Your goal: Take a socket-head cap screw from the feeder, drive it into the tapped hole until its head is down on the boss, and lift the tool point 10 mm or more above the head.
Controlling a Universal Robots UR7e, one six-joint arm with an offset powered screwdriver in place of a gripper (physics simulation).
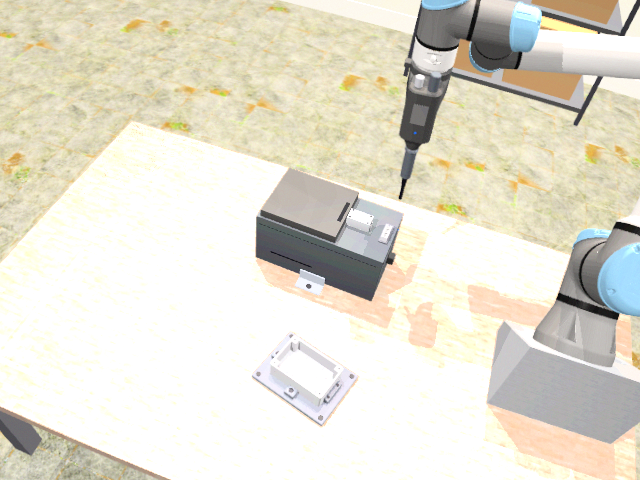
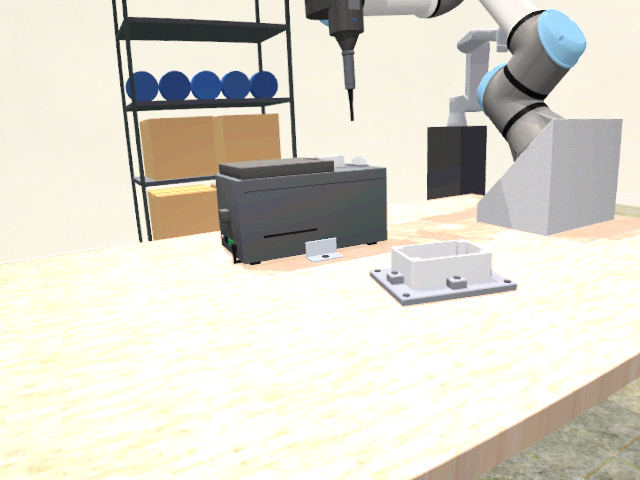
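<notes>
My screwdriver (image 1: 400,198) (image 2: 352,120) points down with its thin black bit above the feeder's far right end, well clear of the feeder top. No screw can be made out at the tip at this size. The feeder (image 1: 320,260) (image 2: 310,211) is a dark box with a brown-grey lid and small white parts on top. The white open-topped housing (image 1: 299,384) (image 2: 439,273) stands on a grey plate (image 1: 264,378) (image 2: 429,298) nearer the front. Small bosses with dark holes, one of them (image 1: 290,391) (image 2: 456,282), sit beside its walls. Which hole is tapped cannot be told.
A small angled bracket (image 1: 310,284) (image 2: 323,251) stands at the feeder's front foot. The arm's grey pedestal (image 1: 563,392) (image 2: 584,175) stands on the table at the right. Behind the table is a rack (image 2: 206,31) with blue rolls and cardboard boxes.
</notes>
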